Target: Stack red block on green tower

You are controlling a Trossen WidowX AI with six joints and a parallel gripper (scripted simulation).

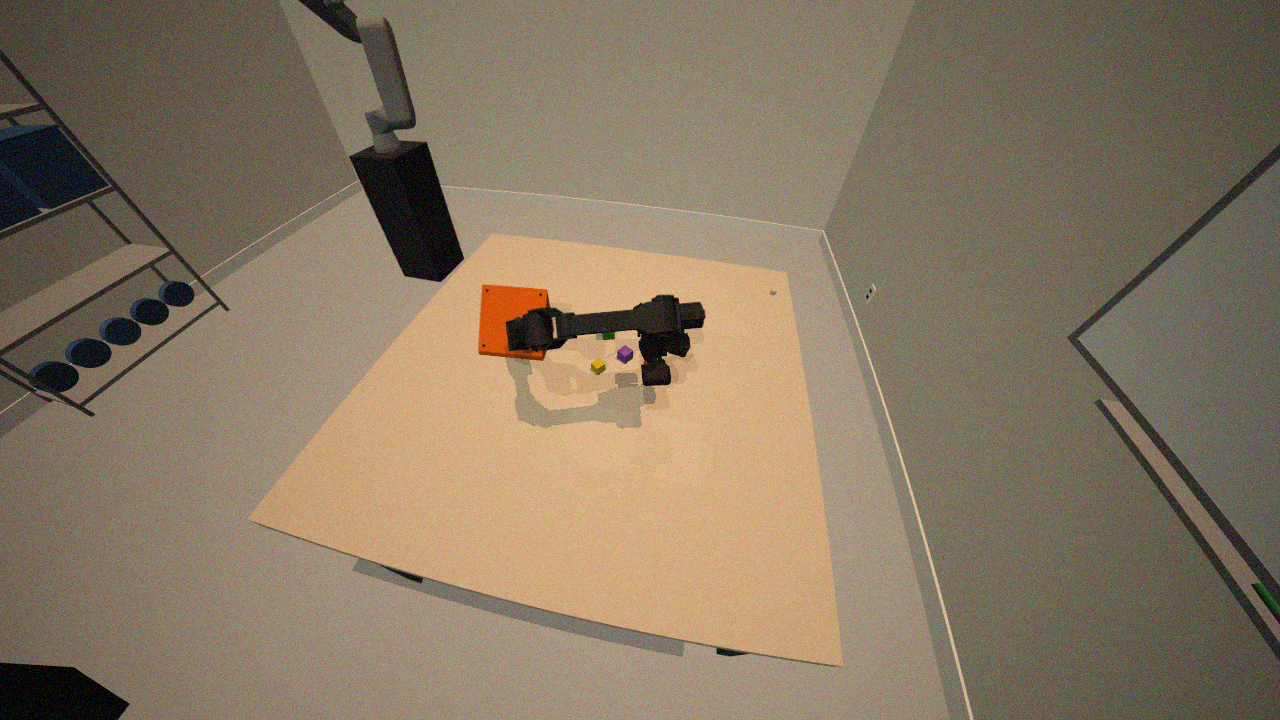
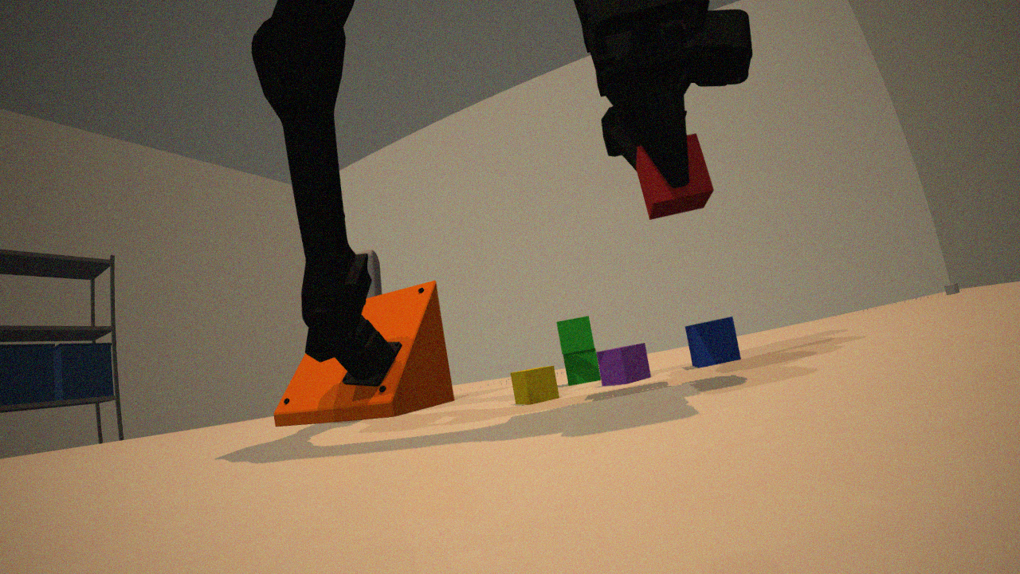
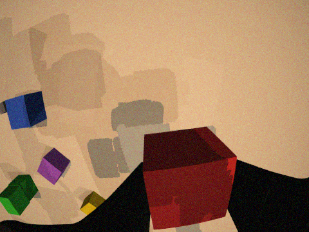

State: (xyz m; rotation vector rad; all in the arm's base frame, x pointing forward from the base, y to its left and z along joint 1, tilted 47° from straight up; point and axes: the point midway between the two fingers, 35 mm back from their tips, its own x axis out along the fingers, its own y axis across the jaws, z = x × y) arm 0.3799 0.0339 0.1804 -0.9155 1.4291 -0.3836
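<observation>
The purple block lies 100 mm behind my gripper tip, 150 mm to the left of it and 100 mm below it. Also, from my gripper tip: blue block: 20 mm behind, 190 mm to the left, 100 mm below; red block: 10 mm above; yellow block: 170 mm behind, 80 mm to the left, 110 mm below.
</observation>
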